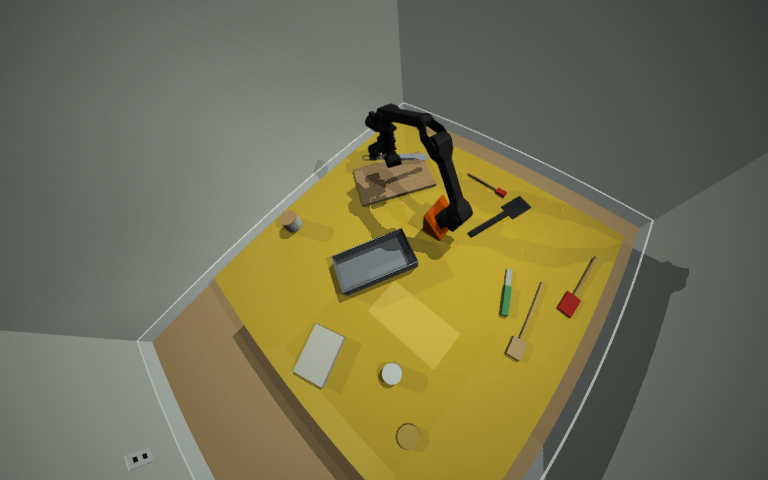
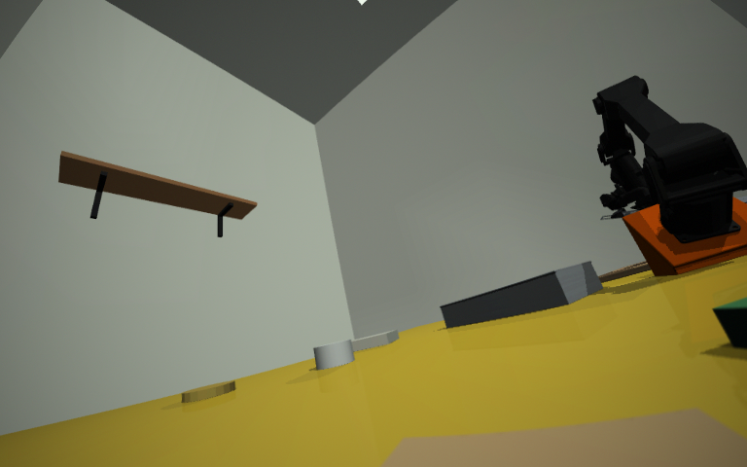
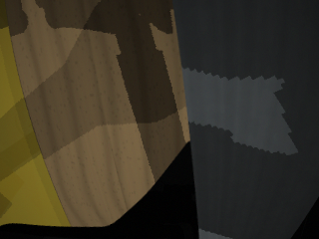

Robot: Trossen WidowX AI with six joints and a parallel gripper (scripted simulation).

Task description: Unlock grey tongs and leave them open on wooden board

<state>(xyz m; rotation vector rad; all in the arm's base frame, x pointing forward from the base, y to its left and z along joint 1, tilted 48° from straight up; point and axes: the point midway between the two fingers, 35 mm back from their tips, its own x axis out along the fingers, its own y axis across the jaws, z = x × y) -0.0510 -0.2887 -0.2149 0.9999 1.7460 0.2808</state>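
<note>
My gripper tip is now 1 cm to the right of the wooden board and 8 cm above it. The rest, counted from my gripper tip: roasting tin 37 cm ahead, 27 cm to the left, 6 cm below; red-tipped tool 26 cm behind, 40 cm to the left, 8 cm below; yellow lock piece 4 cm above.
</note>
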